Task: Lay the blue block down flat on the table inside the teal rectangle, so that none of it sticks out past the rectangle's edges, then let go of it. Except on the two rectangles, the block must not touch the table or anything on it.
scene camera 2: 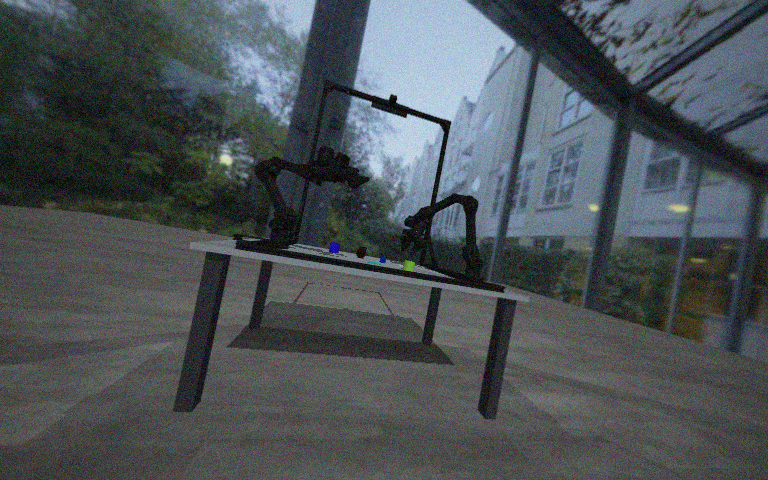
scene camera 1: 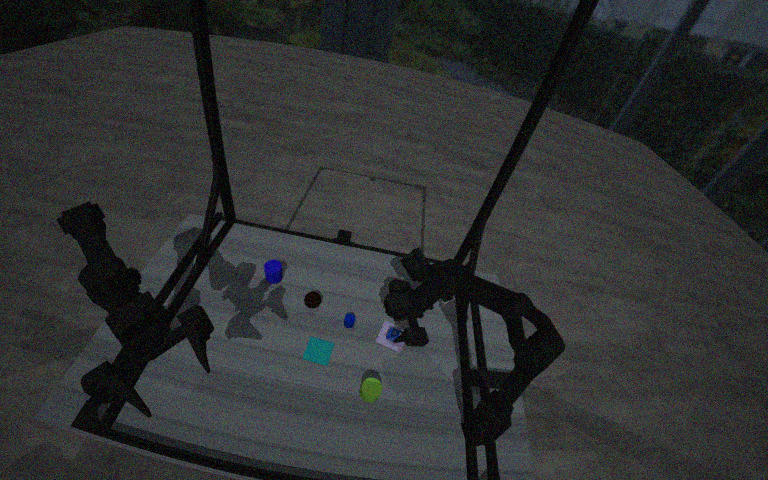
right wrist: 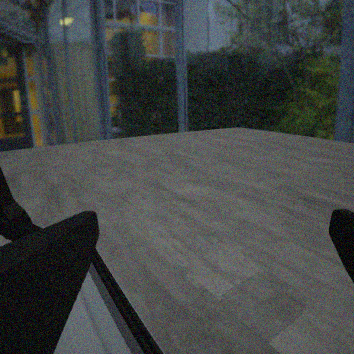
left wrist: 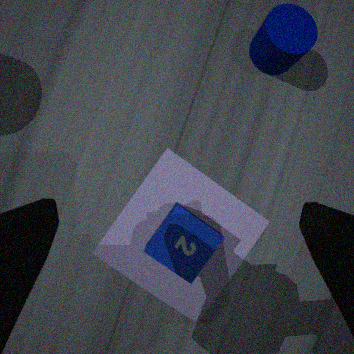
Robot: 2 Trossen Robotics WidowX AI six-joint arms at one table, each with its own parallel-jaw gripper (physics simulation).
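Frame: origin at the left arm's base, x ahead, y left, z up, level; centimetres.
Seen in the pictures: left gripper, between the fingertips: (scene camera 2: 405, 253) (scene camera 1: 390, 327) (left wrist: 181, 212); right gripper, between the fingertips: (scene camera 2: 364, 175) (scene camera 1: 180, 393) (right wrist: 214, 222); left arm's base, origin of its link: (scene camera 2: 471, 278) (scene camera 1: 478, 431); right arm's base, origin of its link: (scene camera 2: 277, 243).
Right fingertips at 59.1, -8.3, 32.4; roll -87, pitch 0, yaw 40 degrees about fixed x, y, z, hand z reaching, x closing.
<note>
Pixels of each thing's top centre, then the offset from my right fingertips to it, as dx, dy, dz. "*": a spot on its surface instead.
- blue block, centre of its top: (left wrist: 184, 244) (scene camera 1: 393, 333) -43.3, -22.5, -32.4
- lilac rectangle, a spot on its surface: (scene camera 1: 387, 338) * -41.4, -21.7, -33.7
- teal rectangle, a spot on its surface: (scene camera 1: 318, 350) (scene camera 2: 373, 262) * -21.4, -20.2, -34.2
- small blue cylinder, centre of its top: (left wrist: 291, 27) (scene camera 1: 350, 318) (scene camera 2: 383, 256) -31.0, -28.0, -31.2
- green cylinder, centre of its top: (scene camera 1: 372, 387) (scene camera 2: 409, 261) -33.5, -7.0, -29.9
- dark brown object, centre of its top: (scene camera 1: 312, 295) (scene camera 2: 361, 249) -20.7, -35.3, -29.3
- larger blue cylinder, centre of its top: (scene camera 1: 272, 266) (scene camera 2: 335, 243) -8.8, -46.3, -28.9
The blue block (scene camera 1: 393, 332) (left wrist: 182, 242) is on the lilac rectangle (scene camera 1: 386, 339) (left wrist: 160, 175), inside its edges, with a face marked 2 upward. How tall it stands is hard to tell. My left gripper (scene camera 1: 403, 322) (scene camera 2: 412, 244) (left wrist: 181, 212) is open and empty, above the block; in the left wrist view the block shows between the fingers, slightly below the line of the tips. The teal rectangle (scene camera 1: 318, 350) (scene camera 2: 373, 262) is bare, left of the lilac one in scene camera 1. My right gripper (scene camera 1: 179, 393) (scene camera 2: 362, 180) (right wrist: 214, 222) is open and empty, high at the left.
A small blue cylinder (scene camera 1: 349, 320) (scene camera 2: 382, 259) (left wrist: 290, 30) stands between and behind the rectangles. A green cylinder (scene camera 1: 370, 389) (scene camera 2: 408, 265) stands in front of them. A dark brown object (scene camera 1: 312, 299) (scene camera 2: 361, 252) and a larger blue cylinder (scene camera 1: 273, 271) (scene camera 2: 334, 247) stand farther back left.
</note>
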